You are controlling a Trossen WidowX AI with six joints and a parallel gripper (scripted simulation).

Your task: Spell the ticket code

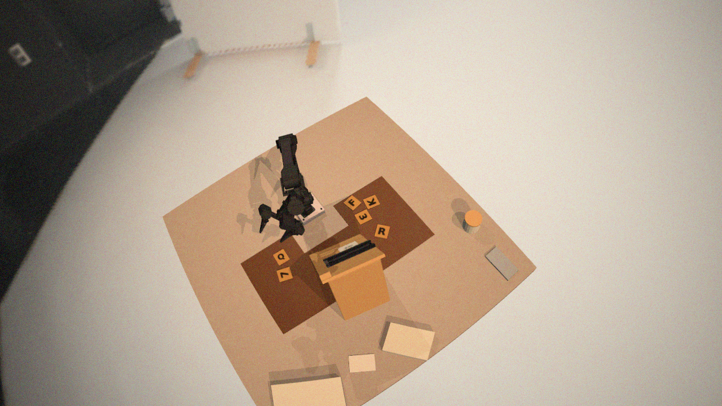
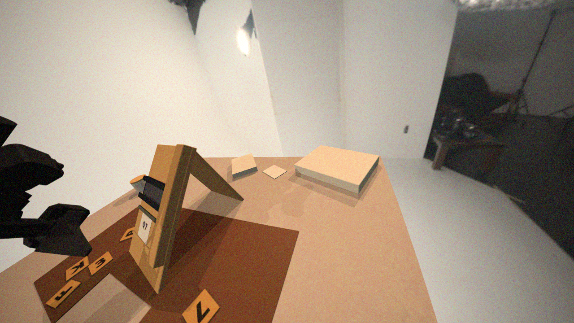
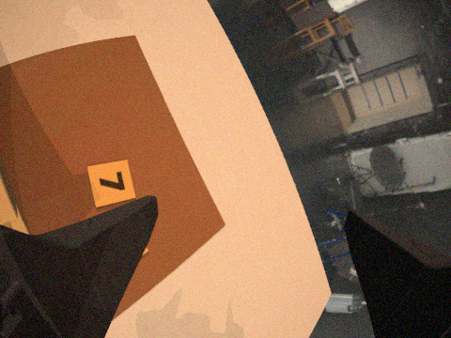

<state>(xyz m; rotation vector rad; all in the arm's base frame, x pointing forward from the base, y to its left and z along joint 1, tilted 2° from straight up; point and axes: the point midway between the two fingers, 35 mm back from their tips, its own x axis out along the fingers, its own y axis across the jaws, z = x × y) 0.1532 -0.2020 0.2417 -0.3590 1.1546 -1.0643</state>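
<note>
Right now the white ticket is 240 mm to the left of my gripper tip, 170 mm below it and 150 mm ahead of it. From my gripper tip the other things lie so: large box (560 mm ahead, 310 mm to the right, 240 mm below); then small card (540 mm ahead, 250 mm below, 30 mm to the right); then grey block (680 mm to the left, 630 mm ahead, 250 mm below).
</note>
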